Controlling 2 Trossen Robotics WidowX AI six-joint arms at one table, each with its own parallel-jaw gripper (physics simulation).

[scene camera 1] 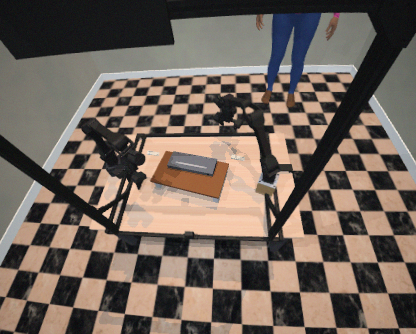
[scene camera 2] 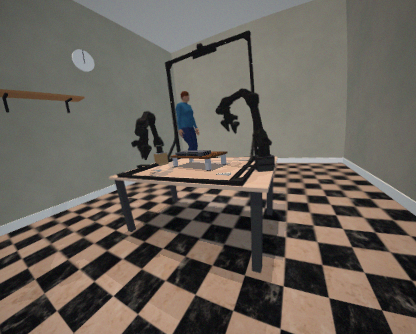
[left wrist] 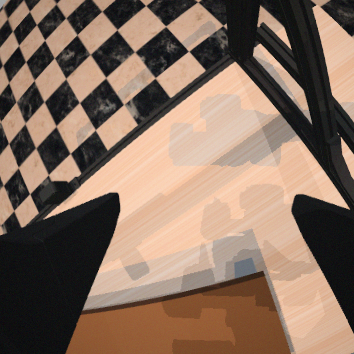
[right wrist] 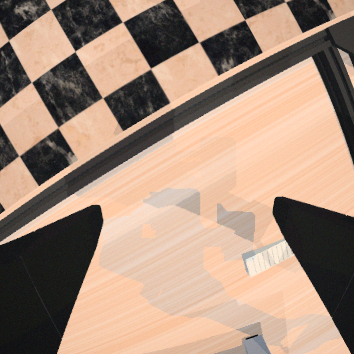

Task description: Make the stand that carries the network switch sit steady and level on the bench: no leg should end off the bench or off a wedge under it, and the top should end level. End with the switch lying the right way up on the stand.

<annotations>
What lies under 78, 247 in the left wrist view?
My left gripper.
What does the dark grey network switch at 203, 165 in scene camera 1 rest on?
A brown stand.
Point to a brown stand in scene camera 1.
At 211, 186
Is my left gripper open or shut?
Open.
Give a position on a brown stand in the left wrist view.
240, 308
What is my left gripper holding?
Nothing.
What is my right gripper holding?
Nothing.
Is my right gripper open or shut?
Open.
</annotations>
